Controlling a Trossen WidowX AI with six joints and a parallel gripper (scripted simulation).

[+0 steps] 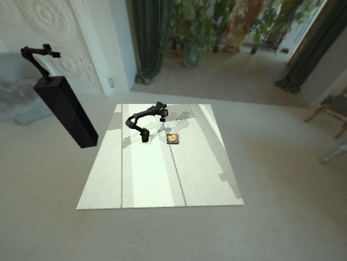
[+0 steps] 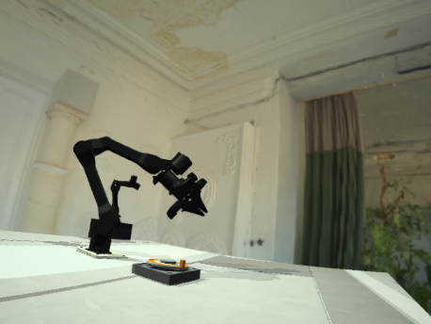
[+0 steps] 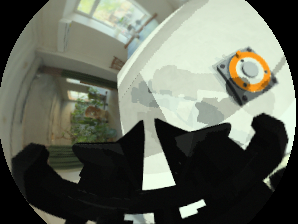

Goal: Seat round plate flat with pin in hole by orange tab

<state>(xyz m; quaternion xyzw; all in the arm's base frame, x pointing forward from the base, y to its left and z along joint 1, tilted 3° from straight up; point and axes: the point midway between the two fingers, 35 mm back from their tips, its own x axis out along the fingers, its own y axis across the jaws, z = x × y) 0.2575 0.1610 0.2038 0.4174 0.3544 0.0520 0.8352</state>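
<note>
My gripper tip is now 2 cm short of the round plate, 22 cm to the left of it and 14 cm above it. The rest, counted from my gripper tip: base (22 cm to the right, 16 cm below).
</note>
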